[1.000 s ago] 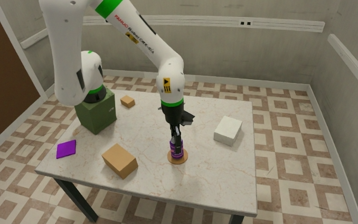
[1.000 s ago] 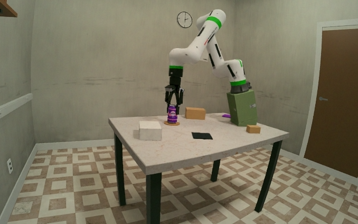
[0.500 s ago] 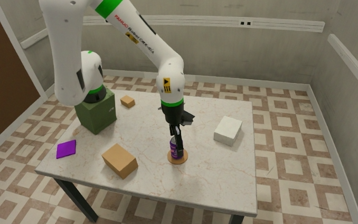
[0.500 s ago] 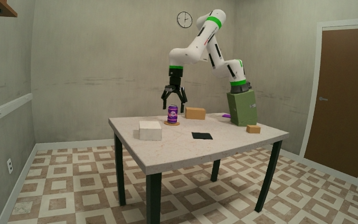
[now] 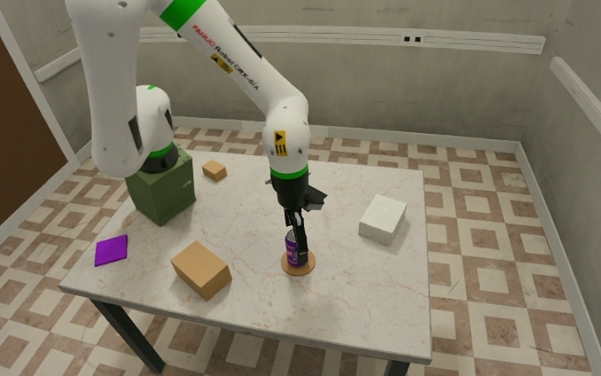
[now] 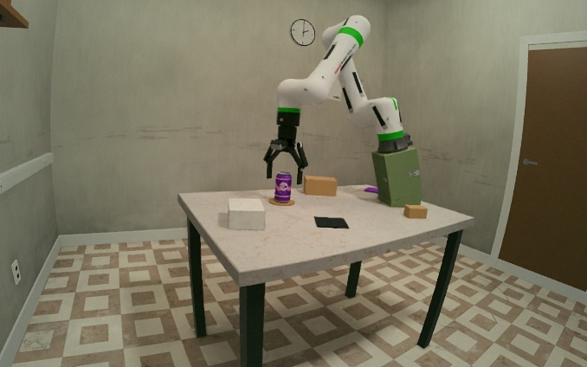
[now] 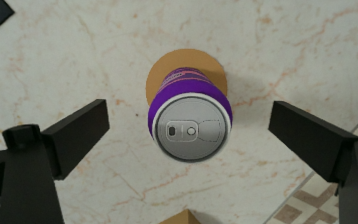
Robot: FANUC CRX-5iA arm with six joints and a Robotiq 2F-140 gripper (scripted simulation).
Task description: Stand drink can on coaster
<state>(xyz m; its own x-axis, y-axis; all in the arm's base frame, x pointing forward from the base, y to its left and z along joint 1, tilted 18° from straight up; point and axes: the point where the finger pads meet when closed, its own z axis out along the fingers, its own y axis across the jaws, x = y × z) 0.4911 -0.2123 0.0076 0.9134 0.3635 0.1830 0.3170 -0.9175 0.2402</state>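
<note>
The drink can lies 30 mm below my hand. Round my hand: round cork coaster (100 mm below); large tan box (280 mm behind, 70 mm to the right, 60 mm below); black square coaster (10 mm ahead, 290 mm to the left, 100 mm below).
</note>
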